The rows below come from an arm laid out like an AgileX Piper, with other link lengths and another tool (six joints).
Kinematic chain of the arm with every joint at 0, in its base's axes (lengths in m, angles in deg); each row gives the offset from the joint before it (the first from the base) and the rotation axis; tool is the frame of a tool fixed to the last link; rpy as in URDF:
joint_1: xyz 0 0 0.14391 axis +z
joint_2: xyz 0 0 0 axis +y
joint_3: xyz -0.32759 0 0.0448 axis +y
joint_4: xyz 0.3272 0 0.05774 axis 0.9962 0 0.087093
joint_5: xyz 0 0 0 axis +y
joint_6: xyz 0.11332 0 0.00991 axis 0.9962 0 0.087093
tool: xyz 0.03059 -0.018 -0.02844 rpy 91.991 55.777 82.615
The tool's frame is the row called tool.
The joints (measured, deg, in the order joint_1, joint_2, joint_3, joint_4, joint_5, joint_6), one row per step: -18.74, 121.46, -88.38, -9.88, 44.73, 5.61; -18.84, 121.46, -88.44, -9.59, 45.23, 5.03; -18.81, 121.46, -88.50, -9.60, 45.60, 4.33; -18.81, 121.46, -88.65, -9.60, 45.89, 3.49; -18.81, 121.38, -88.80, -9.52, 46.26, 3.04; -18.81, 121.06, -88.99, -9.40, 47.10, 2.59; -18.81, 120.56, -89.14, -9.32, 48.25, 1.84; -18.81, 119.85, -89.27, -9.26, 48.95, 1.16; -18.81, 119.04, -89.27, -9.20, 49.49, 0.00; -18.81, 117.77, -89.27, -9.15, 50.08, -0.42; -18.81, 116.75, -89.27, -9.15, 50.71, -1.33; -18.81, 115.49, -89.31, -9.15, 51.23, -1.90; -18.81, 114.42, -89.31, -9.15, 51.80, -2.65; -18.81, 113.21, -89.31, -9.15, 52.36, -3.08
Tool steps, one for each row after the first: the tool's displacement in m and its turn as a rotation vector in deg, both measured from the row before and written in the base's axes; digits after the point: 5 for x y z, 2 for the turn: -0.00114, -0.00039, 0.00019, 0.20, 0.46, 0.24; -0.00046, -0.00005, 0.00039, -0.10, 0.44, 0.64; 0.00006, -0.00055, 0.00092, -0.17, 0.31, 0.76; -0.00014, -0.00011, 0.00154, -0.02, 0.21, 0.34; -0.00106, 0.00019, 0.00388, 0.04, 0.38, 0.25; -0.00198, 0.00020, 0.00535, -0.02, 0.61, 0.51; -0.00104, -0.00002, 0.00720, -0.19, -0.01, 0.52; -0.00123, -0.00018, 0.00746, -0.33, -0.03, 1.00; -0.00172, 0.00036, 0.01149, -0.31, -0.57, 0.29; -0.00186, 0.00003, 0.00928, -0.38, -0.17, 0.77; -0.00181, 0.00022, 0.01159, -0.42, -0.61, 0.46; -0.00212, 0.00023, 0.00962, -0.38, -0.31, 0.62; -0.00246, 0.00052, 0.01076, -0.35, -0.52, 0.32
